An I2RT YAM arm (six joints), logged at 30 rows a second.
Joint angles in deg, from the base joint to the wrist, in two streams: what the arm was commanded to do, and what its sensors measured. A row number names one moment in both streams.
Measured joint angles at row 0:
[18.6 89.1 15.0 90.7 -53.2 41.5]
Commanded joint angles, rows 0 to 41:
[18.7 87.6 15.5 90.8 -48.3 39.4]
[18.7 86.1 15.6 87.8 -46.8 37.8]
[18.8 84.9 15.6 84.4 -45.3 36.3]
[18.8 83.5 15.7 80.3 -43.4 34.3]
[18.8 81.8 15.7 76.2 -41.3 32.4]
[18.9 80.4 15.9 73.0 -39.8 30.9]
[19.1 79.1 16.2 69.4 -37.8 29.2]
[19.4 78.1 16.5 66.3 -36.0 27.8]
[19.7 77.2 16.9 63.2 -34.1 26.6]
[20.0 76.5 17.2 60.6 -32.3 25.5]
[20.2 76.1 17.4 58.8 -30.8 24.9]
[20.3 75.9 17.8 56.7 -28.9 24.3]
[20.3 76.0 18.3 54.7 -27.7 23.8]
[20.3 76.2 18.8 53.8 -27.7 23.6]
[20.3 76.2 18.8 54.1 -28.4 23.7]
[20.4 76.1 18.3 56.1 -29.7 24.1]
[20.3 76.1 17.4 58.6 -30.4 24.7]
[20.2 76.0 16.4 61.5 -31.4 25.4]
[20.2 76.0 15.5 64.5 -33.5 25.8]
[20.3 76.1 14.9 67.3 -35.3 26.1]
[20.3 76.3 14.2 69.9 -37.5 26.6]
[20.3 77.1 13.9 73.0 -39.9 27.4]
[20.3 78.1 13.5 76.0 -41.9 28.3]
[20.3 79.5 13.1 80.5 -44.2 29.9]
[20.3 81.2 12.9 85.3 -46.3 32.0]
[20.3 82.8 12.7 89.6 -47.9 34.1]
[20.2 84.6 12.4 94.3 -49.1 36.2]
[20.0 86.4 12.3 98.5 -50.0 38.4]
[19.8 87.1 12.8 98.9 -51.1 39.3]
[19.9 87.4 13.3 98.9 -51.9 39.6]
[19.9 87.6 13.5 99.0 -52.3 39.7]
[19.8 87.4 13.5 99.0 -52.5 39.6]
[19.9 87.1 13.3 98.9 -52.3 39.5]
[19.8 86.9 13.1 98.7 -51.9 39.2]
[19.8 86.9 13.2 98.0 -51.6 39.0]
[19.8 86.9 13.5 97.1 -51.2 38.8]
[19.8 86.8 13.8 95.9 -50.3 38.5]
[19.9 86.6 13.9 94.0 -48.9 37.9]
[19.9 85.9 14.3 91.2 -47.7 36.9]
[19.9 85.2 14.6 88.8 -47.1 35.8]
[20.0 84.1 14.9 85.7 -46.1 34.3]
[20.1 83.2 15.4 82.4 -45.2 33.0]
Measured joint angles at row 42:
[19.8 84.9 14.4 86.1 -46.7 36.2]
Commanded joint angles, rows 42 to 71:
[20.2 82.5 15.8 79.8 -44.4 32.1]
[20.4 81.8 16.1 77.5 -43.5 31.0]
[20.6 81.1 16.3 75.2 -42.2 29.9]
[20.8 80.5 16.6 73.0 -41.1 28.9]
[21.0 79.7 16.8 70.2 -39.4 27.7]
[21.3 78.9 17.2 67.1 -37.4 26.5]
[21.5 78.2 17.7 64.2 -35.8 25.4]
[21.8 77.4 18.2 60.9 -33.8 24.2]
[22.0 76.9 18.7 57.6 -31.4 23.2]
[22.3 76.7 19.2 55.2 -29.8 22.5]
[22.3 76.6 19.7 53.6 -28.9 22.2]
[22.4 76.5 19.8 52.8 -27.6 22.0]
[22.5 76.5 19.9 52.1 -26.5 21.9]
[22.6 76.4 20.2 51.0 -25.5 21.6]
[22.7 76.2 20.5 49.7 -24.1 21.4]
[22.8 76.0 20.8 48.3 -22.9 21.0]
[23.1 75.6 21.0 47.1 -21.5 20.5]
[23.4 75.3 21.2 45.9 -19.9 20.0]
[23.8 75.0 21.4 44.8 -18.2 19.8]
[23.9 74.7 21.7 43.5 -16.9 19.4]
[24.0 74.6 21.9 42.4 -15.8 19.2]
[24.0 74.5 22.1 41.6 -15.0 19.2]
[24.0 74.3 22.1 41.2 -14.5 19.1]
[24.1 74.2 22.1 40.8 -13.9 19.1]
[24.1 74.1 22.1 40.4 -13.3 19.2]
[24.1 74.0 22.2 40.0 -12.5 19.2]
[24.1 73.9 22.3 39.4 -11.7 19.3]
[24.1 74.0 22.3 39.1 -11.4 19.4]
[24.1 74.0 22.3 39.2 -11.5 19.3]
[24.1 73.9 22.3 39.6 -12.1 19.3]
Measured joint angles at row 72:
[24.3 74.1 22.0 41.6 -17.0 20.0]
